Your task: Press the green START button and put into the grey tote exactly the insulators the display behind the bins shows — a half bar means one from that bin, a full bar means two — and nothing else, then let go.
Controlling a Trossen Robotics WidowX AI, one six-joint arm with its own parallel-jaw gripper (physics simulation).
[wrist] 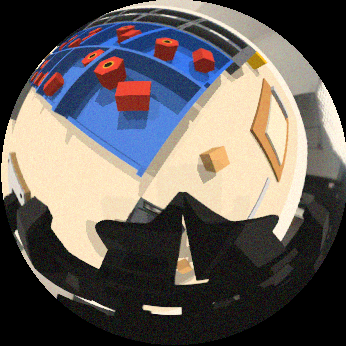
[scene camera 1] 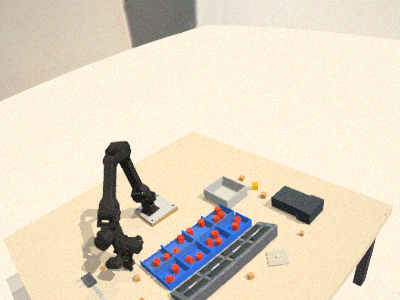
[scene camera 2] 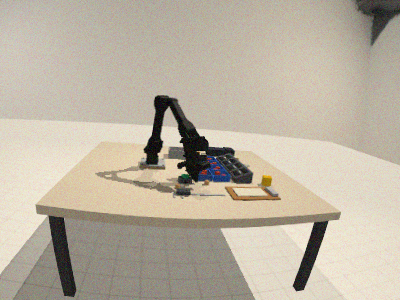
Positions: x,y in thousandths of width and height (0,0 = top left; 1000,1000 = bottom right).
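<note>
You'd find my gripper (scene camera 1: 329,902) there, and the wrist view has it too, with the gripper (wrist: 525,565).
</note>
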